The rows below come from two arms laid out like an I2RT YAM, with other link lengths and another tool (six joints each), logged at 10 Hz.
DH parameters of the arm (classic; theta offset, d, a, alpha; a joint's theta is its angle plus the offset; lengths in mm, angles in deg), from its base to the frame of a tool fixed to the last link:
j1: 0 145.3 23.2 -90
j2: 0 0 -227 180
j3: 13.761 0 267.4 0
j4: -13.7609 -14.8 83.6 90
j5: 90 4.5 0 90
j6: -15.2 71.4 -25.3 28
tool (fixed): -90 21.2 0 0
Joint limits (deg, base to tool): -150..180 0..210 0..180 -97..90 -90..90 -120..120
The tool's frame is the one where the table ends.
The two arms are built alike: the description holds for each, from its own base.
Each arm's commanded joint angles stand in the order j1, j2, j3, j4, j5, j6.
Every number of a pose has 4 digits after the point.
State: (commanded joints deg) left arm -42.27 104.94 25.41 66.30 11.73 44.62; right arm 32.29 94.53 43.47 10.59 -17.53 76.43
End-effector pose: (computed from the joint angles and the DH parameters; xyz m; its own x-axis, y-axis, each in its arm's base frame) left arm 0.2797 -0.2363 0.0968 -0.4858 -0.0033 0.8741 -0.7844 -0.4395 -0.4376; right arm 0.3111 0.2501 0.1173 0.5650 -0.6833 0.4625 -0.1425 -0.6330 -0.7609
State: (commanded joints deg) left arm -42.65 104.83 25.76 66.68 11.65 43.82; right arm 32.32 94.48 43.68 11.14 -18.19 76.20
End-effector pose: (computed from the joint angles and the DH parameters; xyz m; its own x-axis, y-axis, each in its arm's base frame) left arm 0.2798 -0.2391 0.1001 -0.4858 0.0132 0.8740 -0.7854 -0.4454 -0.4298; right arm 0.3117 0.2520 0.1205 0.5681 -0.6821 0.4603 -0.1270 -0.6254 -0.7699
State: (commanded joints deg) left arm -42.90 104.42 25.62 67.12 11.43 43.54; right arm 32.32 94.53 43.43 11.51 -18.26 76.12
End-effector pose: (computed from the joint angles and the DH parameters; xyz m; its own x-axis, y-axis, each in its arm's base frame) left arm 0.2789 -0.2399 0.1031 -0.4908 0.0222 0.8710 -0.7828 -0.4503 -0.4296; right arm 0.3111 0.2518 0.1196 0.5687 -0.6814 0.4607 -0.1247 -0.6251 -0.7705
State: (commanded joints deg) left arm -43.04 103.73 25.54 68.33 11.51 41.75; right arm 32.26 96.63 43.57 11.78 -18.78 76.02
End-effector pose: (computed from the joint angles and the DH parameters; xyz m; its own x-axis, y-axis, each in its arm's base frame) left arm 0.2790 -0.2406 0.1100 -0.4891 0.0558 0.8704 -0.7827 -0.4684 -0.4098; right arm 0.3107 0.2520 0.1076 0.5857 -0.6721 0.4530 -0.1410 -0.6348 -0.7597
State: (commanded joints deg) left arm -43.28 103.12 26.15 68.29 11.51 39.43; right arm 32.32 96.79 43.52 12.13 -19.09 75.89
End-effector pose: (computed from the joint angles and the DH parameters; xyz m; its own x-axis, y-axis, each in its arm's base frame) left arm 0.2808 -0.2432 0.1160 -0.4739 0.0872 0.8763 -0.7886 -0.4847 -0.3782; right arm 0.3102 0.2528 0.1073 0.5893 -0.6698 0.4517 -0.1356 -0.6332 -0.7620
